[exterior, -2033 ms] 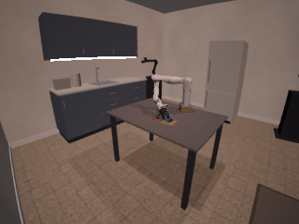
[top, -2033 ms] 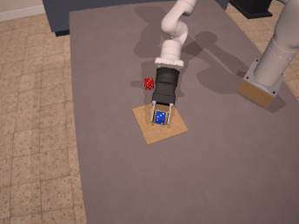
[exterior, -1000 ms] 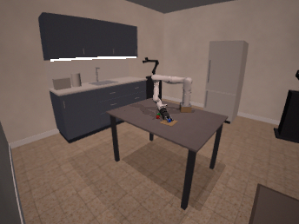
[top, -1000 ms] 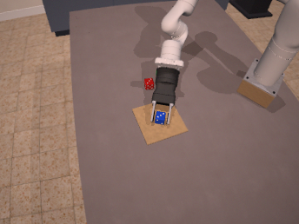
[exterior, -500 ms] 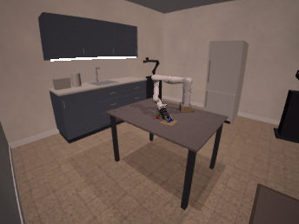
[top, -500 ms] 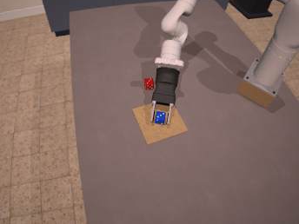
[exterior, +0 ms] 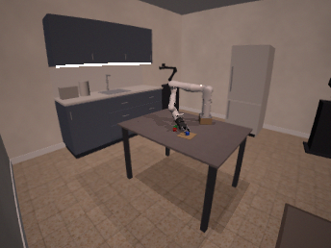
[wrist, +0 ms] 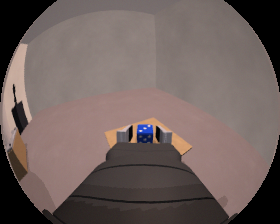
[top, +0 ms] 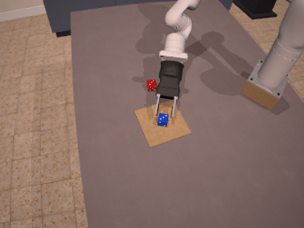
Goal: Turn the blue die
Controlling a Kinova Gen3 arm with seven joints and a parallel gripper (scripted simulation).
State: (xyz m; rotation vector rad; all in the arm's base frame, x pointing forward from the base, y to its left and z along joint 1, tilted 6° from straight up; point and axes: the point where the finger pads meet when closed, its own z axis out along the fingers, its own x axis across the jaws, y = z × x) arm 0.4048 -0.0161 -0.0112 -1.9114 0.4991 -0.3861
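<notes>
Right now my hand is 2 cm to the right of the blue die, 2 cm above it and 1 cm short of it. Round my hand: red die 13 cm to the right, 2 cm below, 1 cm behind; then tan mat 4 cm below, 1 cm to the left, 1 cm ahead; then green die 16 cm to the right, 7 cm behind, 2 cm below.
</notes>
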